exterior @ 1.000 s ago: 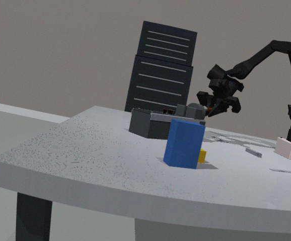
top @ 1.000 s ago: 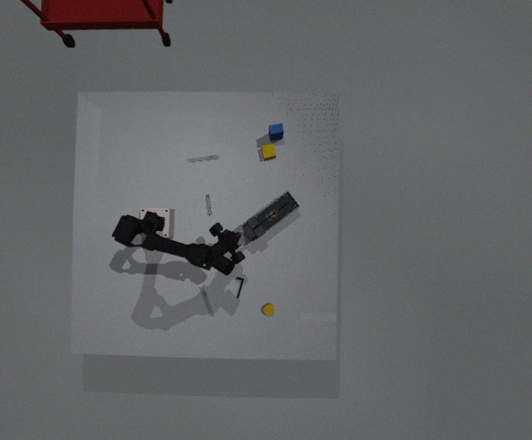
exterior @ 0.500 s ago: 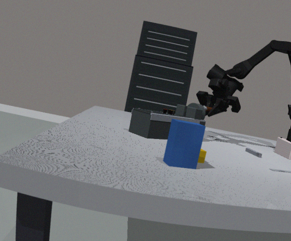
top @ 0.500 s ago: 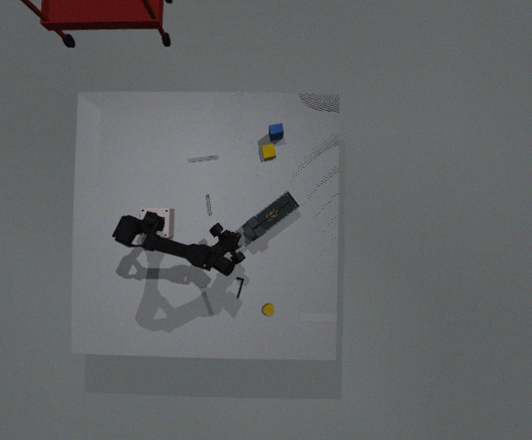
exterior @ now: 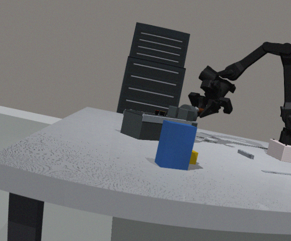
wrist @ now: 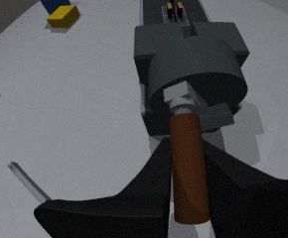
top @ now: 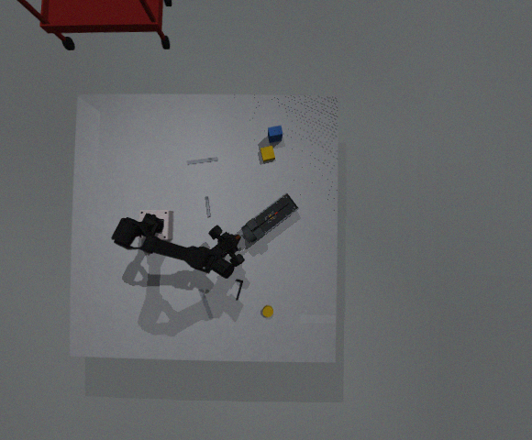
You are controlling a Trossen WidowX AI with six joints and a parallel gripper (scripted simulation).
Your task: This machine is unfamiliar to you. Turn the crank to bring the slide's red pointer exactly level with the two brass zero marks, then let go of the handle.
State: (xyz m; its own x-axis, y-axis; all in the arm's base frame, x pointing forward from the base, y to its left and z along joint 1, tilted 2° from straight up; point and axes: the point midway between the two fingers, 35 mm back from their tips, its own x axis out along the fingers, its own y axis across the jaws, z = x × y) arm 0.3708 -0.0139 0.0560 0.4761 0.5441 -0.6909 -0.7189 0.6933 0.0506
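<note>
The brown crank handle is 2 cm above my gripper tip, 1 cm to the right of it and 1 cm behind it. Round my gripper tip: red pointer: 15 cm ahead, 13 cm to the left, 1 cm below; then black hex key: 24 cm to the right, 9 cm below, 3 cm ahead; then yellow block: 41 cm to the left, 8 cm below, 7 cm ahead.
</note>
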